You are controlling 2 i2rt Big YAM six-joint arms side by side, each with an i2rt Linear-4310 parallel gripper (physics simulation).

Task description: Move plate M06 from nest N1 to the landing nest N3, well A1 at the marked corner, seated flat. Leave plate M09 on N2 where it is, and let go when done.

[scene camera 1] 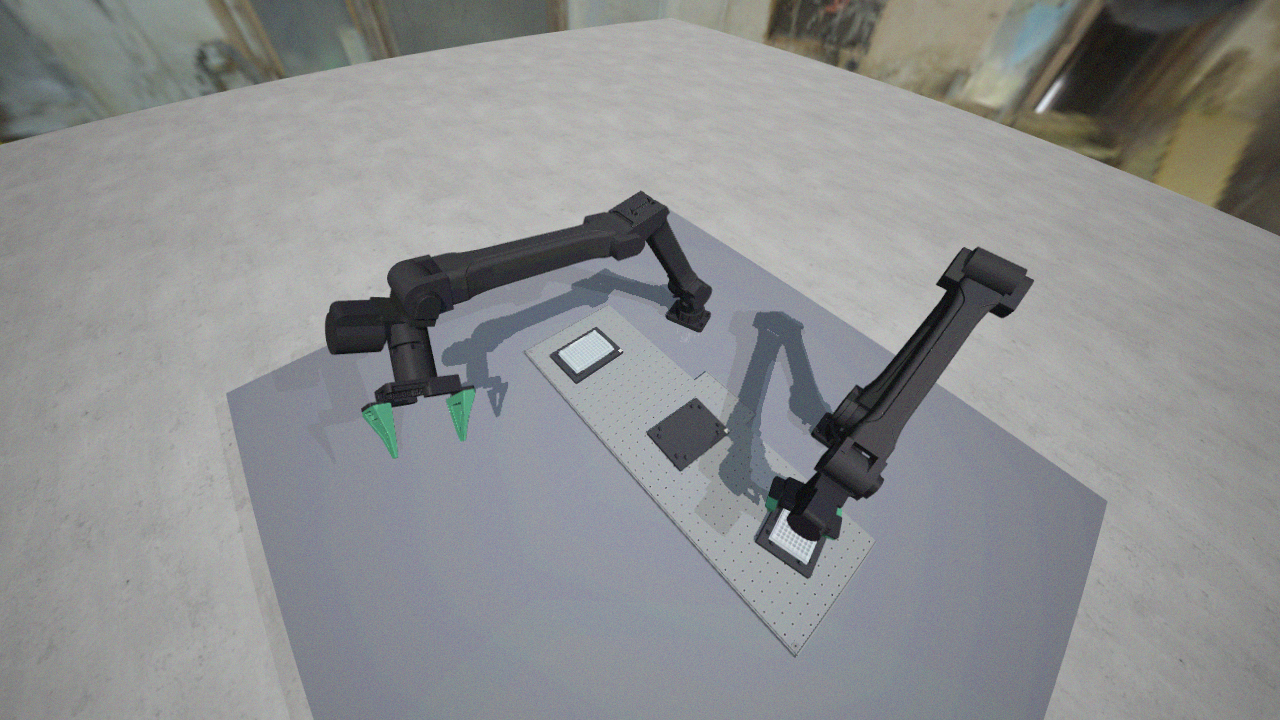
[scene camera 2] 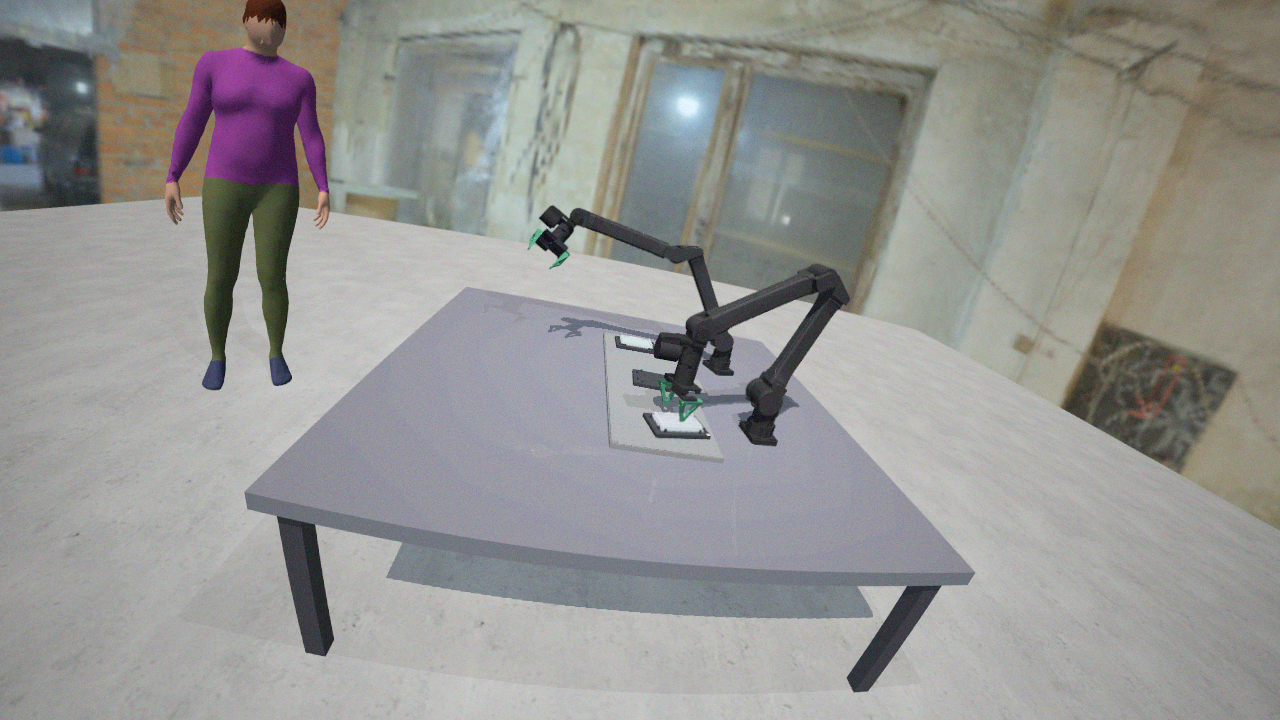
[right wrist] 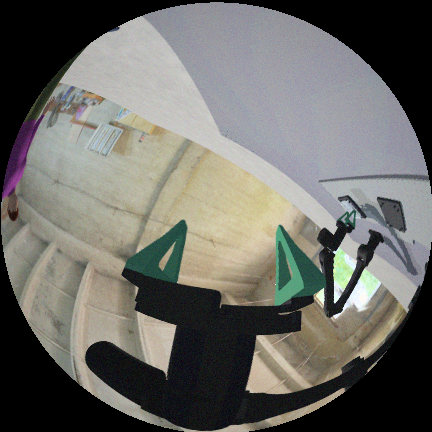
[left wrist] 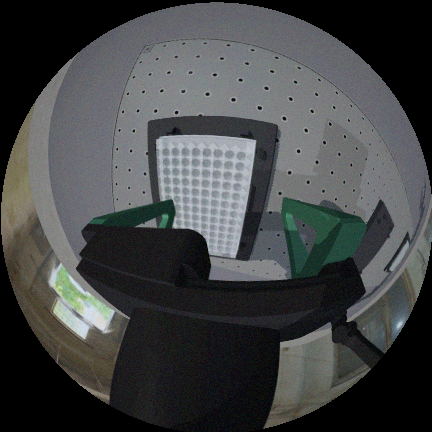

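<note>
A white well plate (scene camera 1: pixel 789 543) (scene camera 2: pixel 677 422) (left wrist: pixel 202 190) lies on a dark nest (scene camera 1: pixel 805 569) (left wrist: pixel 212 125) at the lower right of scene camera 1. My left gripper (scene camera 1: pixel 805 510) (scene camera 2: pixel 675 411) (left wrist: pixel 226 204) is open and empty above it, one finger to each side. A second white plate (scene camera 1: pixel 587 350) (scene camera 2: pixel 636 342) (left wrist: pixel 398 257) lies on the far nest. The middle nest (scene camera 1: pixel 687 433) (scene camera 2: pixel 648 379) (right wrist: pixel 391 212) is bare. Plate and nest labels and the marked corner are not readable. My right gripper (scene camera 1: pixel 429 447) (scene camera 2: pixel 541 257) (right wrist: pixel 230 225) is open and empty, high and far from the plates.
All three nests stand on a perforated grey board (scene camera 1: pixel 796 617) (scene camera 2: pixel 626 438) (left wrist: pixel 225 85) on the table (scene camera 2: pixel 447 429). The right arm reaches out past the board's far end in scene camera 1. A person (scene camera 2: pixel 255 116) in a purple top stands beyond the table.
</note>
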